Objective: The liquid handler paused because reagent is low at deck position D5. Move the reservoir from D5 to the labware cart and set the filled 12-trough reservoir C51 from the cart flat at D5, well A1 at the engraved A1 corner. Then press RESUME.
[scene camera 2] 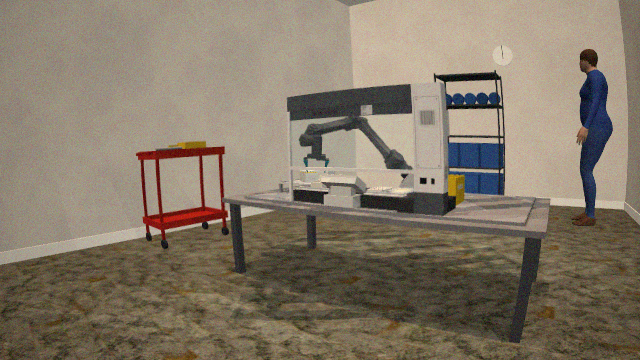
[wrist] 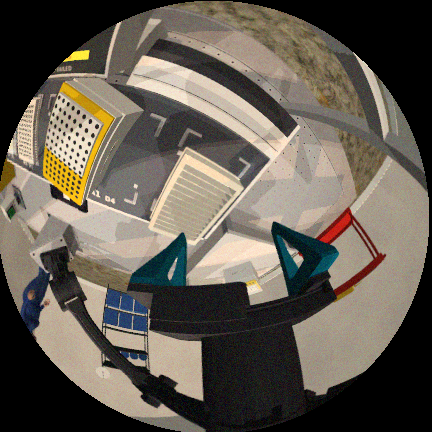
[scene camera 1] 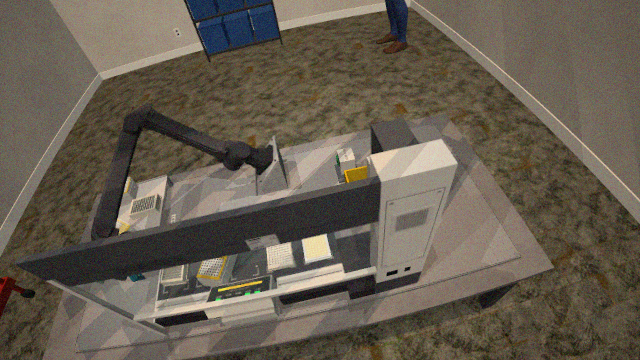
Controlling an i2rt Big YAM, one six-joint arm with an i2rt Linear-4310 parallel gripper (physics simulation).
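Seen in the pictures: gripper, fingertip midpoint: (scene camera 2: 316, 172) (wrist: 229, 231); arm's base, link origin: (scene camera 2: 410, 176) (wrist: 54, 256) (scene camera 1: 266, 160).
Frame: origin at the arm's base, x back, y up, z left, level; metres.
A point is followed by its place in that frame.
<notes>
A cream trough reservoir (wrist: 197, 195) {z -0.315, x -0.447, y -0.018 m} (scene camera 1: 174, 274) {z -0.306, x -0.465, y -0.013 m} sits at the left-end deck position, beside the D4 mark, at a slight angle to the white corner marks in the wrist view. A similar trough reservoir (scene camera 1: 145, 205) {z -0.528, x -0.143, y -0.013 m} stands on the white platform (scene camera 1: 156, 186) {z -0.531, x -0.017, y -0.039 m} behind the machine; its label is unreadable. My gripper (wrist: 229, 231) {z -0.342, x -0.462, y 0.042 m} (scene camera 2: 316, 164) {z -0.342, x -0.462, y 0.042 m} is open and empty, pointing down over the left end of the deck. In the wrist view its fingertips show just past the reservoir's near edge; the height gap is unclear. The screen (scene camera 1: 240, 288) shows a yellow bar and green marks; RESUME is unreadable.
A yellow-rimmed tip rack (wrist: 75, 142) (scene camera 1: 212, 268) stands tall beside the reservoir. The machine's dark top beam (scene camera 1: 225, 215) {z 0.091, x -0.588, y 0.459 m} (scene camera 2: 350, 101) {z 0.042, x -0.599, y 0.399 m} and clear side panel rise around the deck. A red trolley (scene camera 2: 181, 152) and a person (scene camera 2: 595, 120) stand away from the table.
</notes>
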